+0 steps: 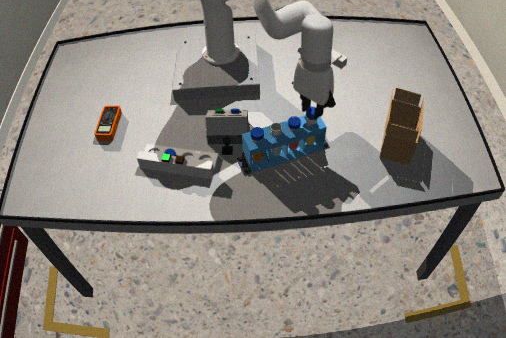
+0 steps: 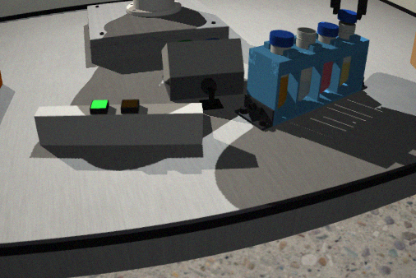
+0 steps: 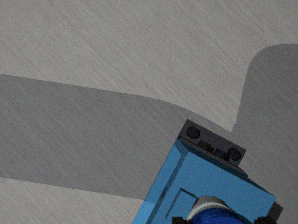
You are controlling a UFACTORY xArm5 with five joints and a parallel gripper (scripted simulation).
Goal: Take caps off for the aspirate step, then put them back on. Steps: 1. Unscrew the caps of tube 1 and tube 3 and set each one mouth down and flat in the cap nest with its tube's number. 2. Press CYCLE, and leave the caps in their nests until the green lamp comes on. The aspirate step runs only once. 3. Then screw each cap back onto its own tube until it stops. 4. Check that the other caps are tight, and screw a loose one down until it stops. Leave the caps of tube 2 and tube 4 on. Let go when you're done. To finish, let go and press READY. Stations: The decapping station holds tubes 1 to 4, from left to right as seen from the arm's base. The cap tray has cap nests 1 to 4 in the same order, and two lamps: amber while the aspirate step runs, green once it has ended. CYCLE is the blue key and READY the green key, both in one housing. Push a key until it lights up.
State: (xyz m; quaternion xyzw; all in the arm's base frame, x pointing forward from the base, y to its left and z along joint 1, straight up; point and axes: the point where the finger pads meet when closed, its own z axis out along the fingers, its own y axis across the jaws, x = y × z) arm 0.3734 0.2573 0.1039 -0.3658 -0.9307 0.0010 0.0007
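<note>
Right now my hand is 5 cm to the left of the blue cap, 4 cm above it and 2 cm short of it. The rest, counted from my hand: blue key: 21 cm to the right, 9 cm below, 8 cm behind; then green key: 25 cm to the right, 9 cm below, 8 cm behind; then grey key housing: 23 cm to the right, 10 cm below, 6 cm behind.
</note>
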